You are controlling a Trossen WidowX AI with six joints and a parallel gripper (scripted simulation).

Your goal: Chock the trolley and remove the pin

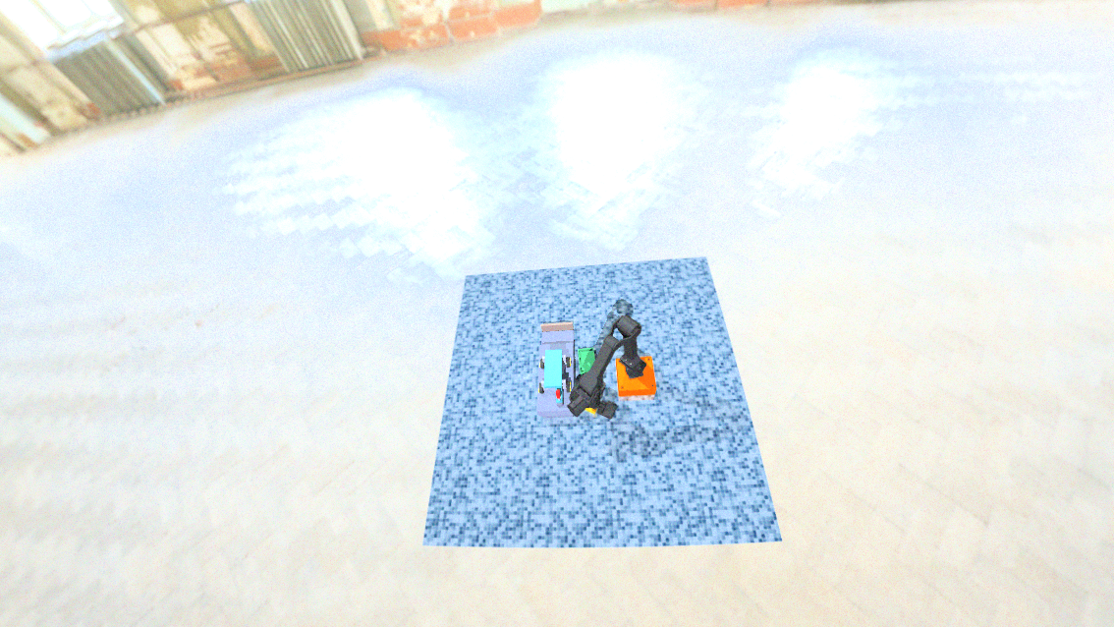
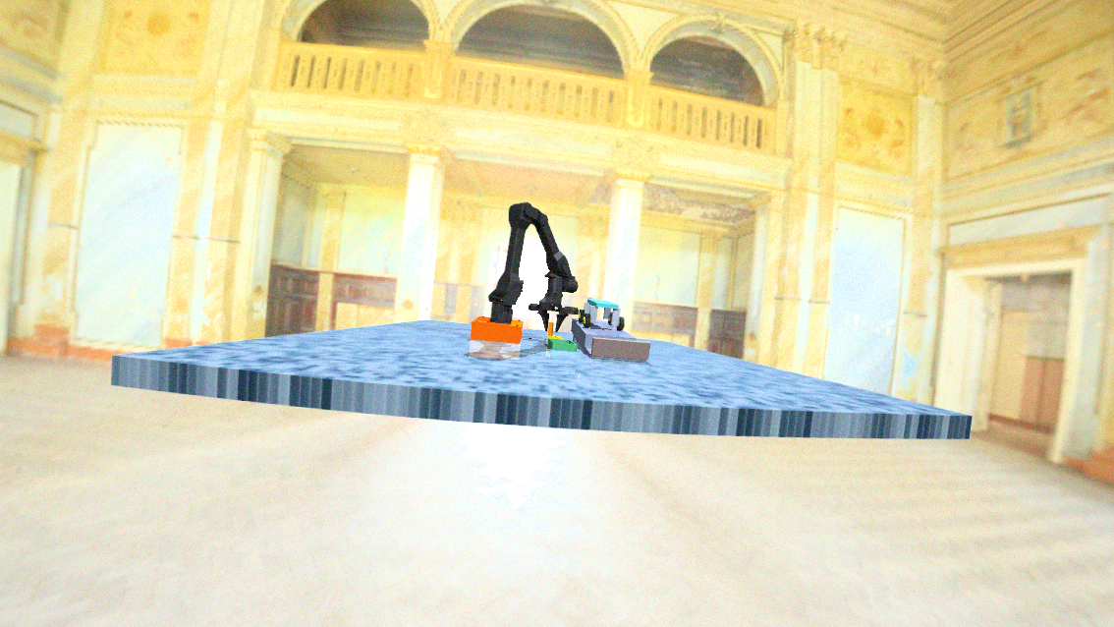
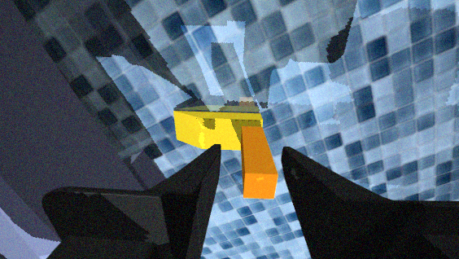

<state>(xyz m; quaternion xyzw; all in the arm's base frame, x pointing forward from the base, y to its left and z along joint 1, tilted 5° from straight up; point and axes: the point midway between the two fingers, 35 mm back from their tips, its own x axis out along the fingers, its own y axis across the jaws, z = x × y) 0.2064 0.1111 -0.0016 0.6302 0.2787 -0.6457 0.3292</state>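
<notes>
My gripper tip is now 16 cm to the left of the trolley, 12 cm short of it and 8 cm below it. Round my gripper tip: red-headed stop pin 13 cm ahead, 10 cm above, 5 cm to the right; yellow chock 2 cm to the right, 1 cm below, 1 cm ahead; lilac ramp 17 cm to the right, 12 cm ahead, 2 cm above.
</notes>
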